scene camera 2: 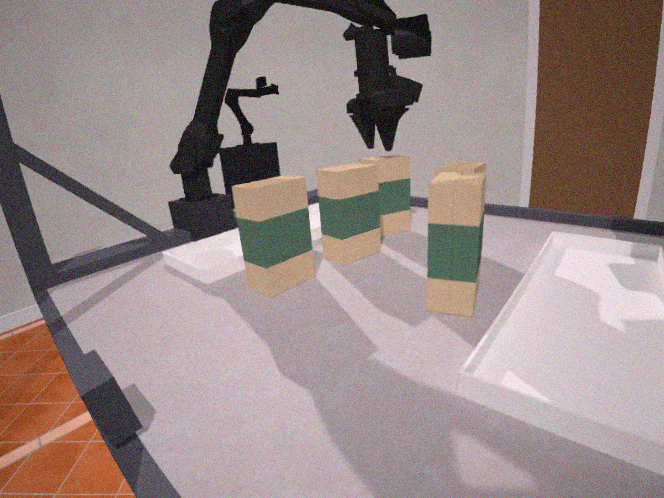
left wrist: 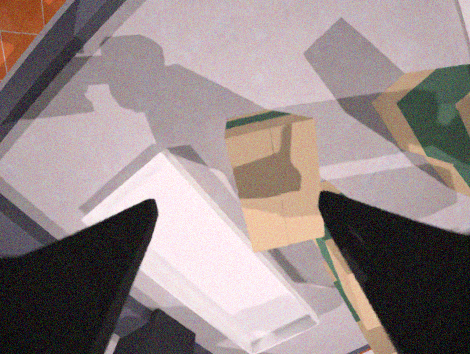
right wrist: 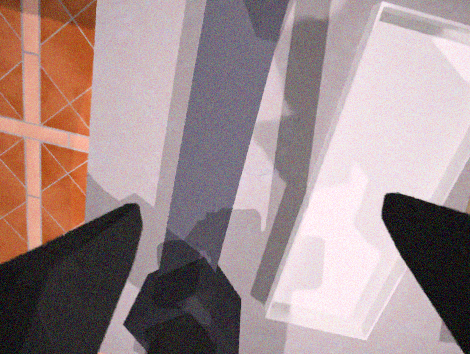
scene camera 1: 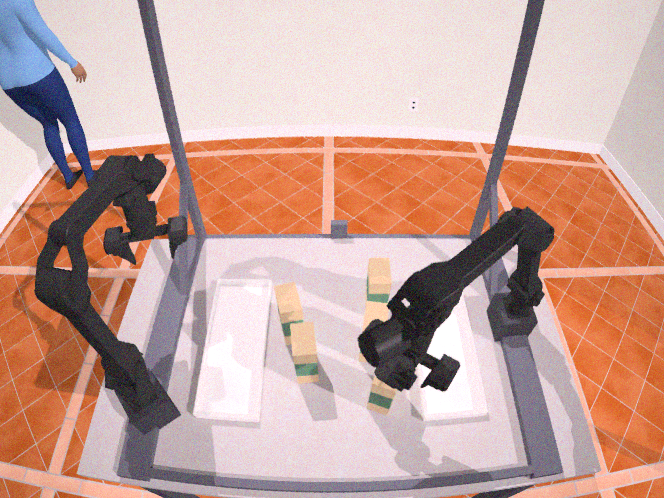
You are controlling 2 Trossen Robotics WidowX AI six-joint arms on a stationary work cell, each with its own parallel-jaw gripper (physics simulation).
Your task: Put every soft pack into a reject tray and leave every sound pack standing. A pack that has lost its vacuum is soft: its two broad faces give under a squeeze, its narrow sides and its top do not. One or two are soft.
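Frame: origin at the left arm's base, x left, y up, z ahead, level; centimetres.
Seen in the pictures: left gripper, fingertip midpoint: (scene camera 2: 379, 149) (left wrist: 238, 202); right gripper, fingertip midpoint: (right wrist: 261, 209) (scene camera 1: 154, 260); left arm's base at its link origin: (scene camera 2: 198, 198) (scene camera 1: 516, 307); right arm's base at its link origin: (right wrist: 181, 339) (scene camera 1: 140, 395).
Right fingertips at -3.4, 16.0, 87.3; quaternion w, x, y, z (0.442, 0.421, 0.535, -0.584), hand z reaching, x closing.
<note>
Offsets run from my right fingertips to a thing's top centre, as dx, dy, dz.
Several tan packs with green bands stand upright: one @(-5.3, -10.0, -51.5) (scene camera 1: 379, 273) (scene camera 2: 276, 235) at the back, a middle one @(+8.1, -10.0, -49.4) (scene camera 1: 375, 313) (scene camera 2: 348, 214) partly hidden by the left arm, a front one @(+21.6, -10.0, -51.3) (scene camera 1: 380, 399) (scene camera 2: 395, 195) (left wrist: 272, 185), and two @(+2.3, -10.0, -30.1) (scene camera 1: 289, 302) (scene camera 2: 454, 243), @(+13.2, -10.0, -33.8) (scene camera 1: 304, 343) farther left in scene camera 1. My left gripper (scene camera 1: 410, 381) (scene camera 2: 379, 148) (left wrist: 238, 202) is open above the front pack, with nothing between its fingers. My right gripper (scene camera 1: 153, 258) (right wrist: 261, 209) is open and empty, high at the left in scene camera 1. Softness cannot be seen.
A white tray @(+7.4, -21.8, -16.0) (scene camera 1: 227, 418) (scene camera 2: 563, 423) (right wrist: 325, 326) lies left of the packs in scene camera 1. Another white tray (scene camera 1: 455, 416) (left wrist: 285, 330) lies right of them, partly under the left arm. No pack shows in either tray. Grey frame beams (scene camera 1: 528, 396) run along the table sides.
</note>
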